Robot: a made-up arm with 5 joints.
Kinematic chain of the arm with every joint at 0, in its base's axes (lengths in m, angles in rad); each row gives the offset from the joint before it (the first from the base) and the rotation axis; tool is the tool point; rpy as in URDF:
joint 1: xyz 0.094 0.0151 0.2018 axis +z
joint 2: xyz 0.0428 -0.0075 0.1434 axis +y
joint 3: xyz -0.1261 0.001 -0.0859 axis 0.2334 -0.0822 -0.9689
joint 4: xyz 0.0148 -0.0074 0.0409 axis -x
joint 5: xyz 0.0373 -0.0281 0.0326 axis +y
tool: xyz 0.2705 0.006 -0.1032 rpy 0 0 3.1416
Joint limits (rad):
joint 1: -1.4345..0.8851
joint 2: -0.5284..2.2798
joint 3: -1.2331..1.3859
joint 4: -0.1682..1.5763
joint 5: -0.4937..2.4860
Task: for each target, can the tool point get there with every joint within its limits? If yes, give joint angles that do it. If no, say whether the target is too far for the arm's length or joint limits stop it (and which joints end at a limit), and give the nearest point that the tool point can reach.
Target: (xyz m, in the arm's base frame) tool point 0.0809 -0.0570 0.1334
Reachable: yes | joints -0.1451 1.4038 0.0982 0.1498 -0.1106
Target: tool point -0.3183 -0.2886 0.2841
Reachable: no: joint limits stop it (at a limit: joint 3) | nearest point -0.2104 -0.2091 0.2985 | short by 0.135 m
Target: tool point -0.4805 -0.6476 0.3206
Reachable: no: too far | nearest point -0.1552 -0.2724 0.3337 | short by 0.497 m
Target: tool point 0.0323 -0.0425 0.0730
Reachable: yes | joints -0.0909 0.2818 -0.3619 0.1766 1.0759
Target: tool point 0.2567 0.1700 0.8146
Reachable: no: joint limits stop it (at a limit: joint 1, joint 2, joint 3) | nearest point 0.2388 0.1352 0.7193 | short by 0.103 m
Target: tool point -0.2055 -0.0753 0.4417
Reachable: yes | joints 0.5197 0.6944 1.0995 0.9668 2.0387
